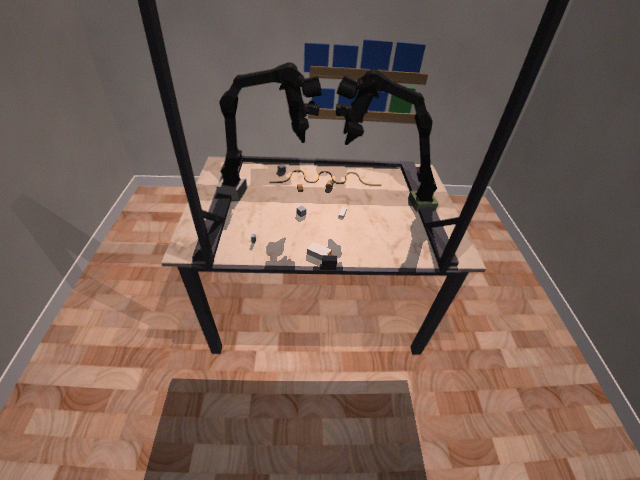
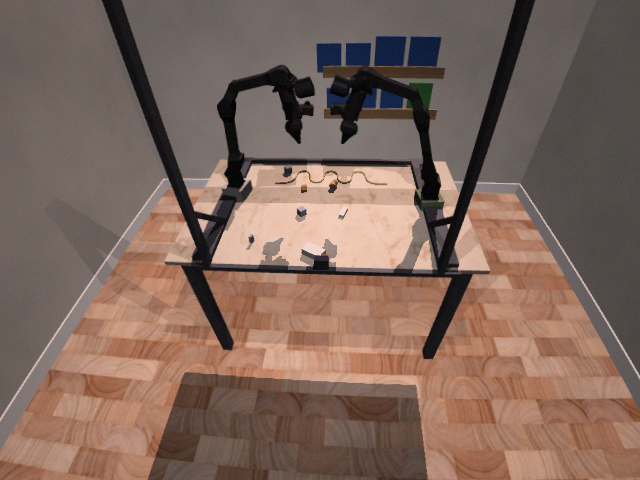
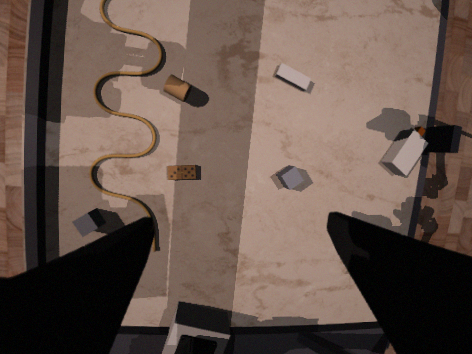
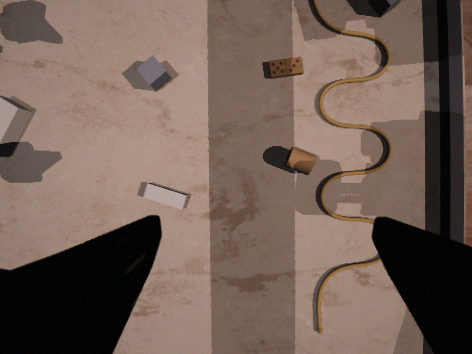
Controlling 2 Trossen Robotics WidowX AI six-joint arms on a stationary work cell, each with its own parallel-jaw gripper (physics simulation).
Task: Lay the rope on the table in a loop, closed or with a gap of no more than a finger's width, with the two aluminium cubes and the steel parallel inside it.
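Places are measured from the left arm's base along level axes (x up, y left, z back), in metres.
Where they show: left gripper, fingertip midpoint: [image 1: 302, 138] [image 2: 299, 139] [image 3: 242, 223]; right gripper, fingertip midpoint: [image 1: 345, 139] [image 2: 342, 138] [image 4: 265, 226]; left arm's base at its link origin: [image 1: 231, 181] [image 2: 236, 183] [image 3: 194, 353]; right arm's base at its link origin: [image 1: 424, 197] [image 2: 429, 195].
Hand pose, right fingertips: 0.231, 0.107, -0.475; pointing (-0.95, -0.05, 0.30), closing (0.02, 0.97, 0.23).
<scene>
Each offset is from my right fingertips to the top centre of the thing, as dx, dy, dz.
The yellow-brown rope [image 1: 276, 181] [image 3: 155, 137] [image 4: 389, 148] lies in an open wavy line along the table's back, its ends far apart. One grey cube @(-0.258, -0.171, +0.131) [image 1: 301, 210] [image 2: 301, 210] [image 3: 291, 177] [image 4: 154, 71] sits mid-table. A second grey cube @(-0.258, +0.131, +0.315) [image 1: 281, 168] [image 2: 287, 169] [image 3: 87, 222] lies behind the rope's left end. A pale bar @(-0.275, -0.117, -0.039) [image 1: 342, 212] [image 3: 293, 77] [image 4: 166, 195], apparently the steel parallel, lies right of the first cube. My left gripper [image 1: 303, 140] [image 2: 299, 142] [image 3: 242, 223] and right gripper [image 1: 347, 143] [image 2: 343, 142] [image 4: 267, 219] are open and empty, high above the table.
A dotted brown block @(-0.279, +0.012, +0.186) [image 3: 182, 172] [image 4: 286, 67] and a brown cylinder @(-0.258, +0.062, +0.056) [image 3: 177, 87] [image 4: 301, 160] lie just in front of the rope. A large white block @(-0.260, -0.387, -0.004) [image 1: 318, 250] touches or adjoins a black object @(-0.230, -0.443, -0.044) [image 1: 329, 262] at the front edge. A small grey piece @(-0.255, -0.386, +0.264) [image 1: 253, 238] stands front left.
</scene>
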